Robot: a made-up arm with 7 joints.
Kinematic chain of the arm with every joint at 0, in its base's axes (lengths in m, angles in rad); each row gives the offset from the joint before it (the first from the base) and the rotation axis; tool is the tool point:
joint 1: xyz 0 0 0.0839 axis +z
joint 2: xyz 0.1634 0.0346 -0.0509 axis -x
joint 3: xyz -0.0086 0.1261 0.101 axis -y
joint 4: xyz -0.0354 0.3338 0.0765 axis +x
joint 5: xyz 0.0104 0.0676 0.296 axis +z
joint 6: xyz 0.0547 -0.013 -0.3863 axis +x
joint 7: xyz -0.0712 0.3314 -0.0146 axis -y
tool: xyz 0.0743 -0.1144 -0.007
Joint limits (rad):
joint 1: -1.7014..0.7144
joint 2: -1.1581..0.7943
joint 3: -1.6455..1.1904
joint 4: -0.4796..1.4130
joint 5: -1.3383..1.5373
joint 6: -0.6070..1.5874
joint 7: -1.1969..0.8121
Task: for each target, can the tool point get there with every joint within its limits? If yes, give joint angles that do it. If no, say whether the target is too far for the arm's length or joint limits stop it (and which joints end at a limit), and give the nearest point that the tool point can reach.
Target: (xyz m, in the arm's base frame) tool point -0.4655 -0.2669 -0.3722
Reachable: no: joint limits stop it (at a limit: joint 1, joint 2, joint 3, joint 4, joint 7) | nearest point -0.3641 0.1917 -0.3051 | short by 0.474 m
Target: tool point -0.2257 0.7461 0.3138
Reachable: yes | joints 0.3473 -0.0934 0.1875 0.7499 0.4846 -0.0421 -0.7801
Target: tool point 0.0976 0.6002 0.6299
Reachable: yes | joints 0.1944 -0.6118 -0.5101 0.7650 0.1016 -0.3733 -0.2606
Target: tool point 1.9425 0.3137 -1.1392
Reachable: no: too far | nearest point 0.7799 0.1259 -0.3864 | short by 1.398 m
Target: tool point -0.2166 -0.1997 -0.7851
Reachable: no: joint limits stop it (at a limit: joint 1, joint 2, joint 4, joint 7) | nearest point 0.2123 -0.2071 -0.4099 | short by 0.570 m
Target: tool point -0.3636 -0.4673 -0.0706
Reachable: no: joint limits stop it (at a limit: joint 1, joint 2, joint 4, joint 6, joint 7) | nearest point -0.0509 -0.3586 0.4348 | short by 0.604 m
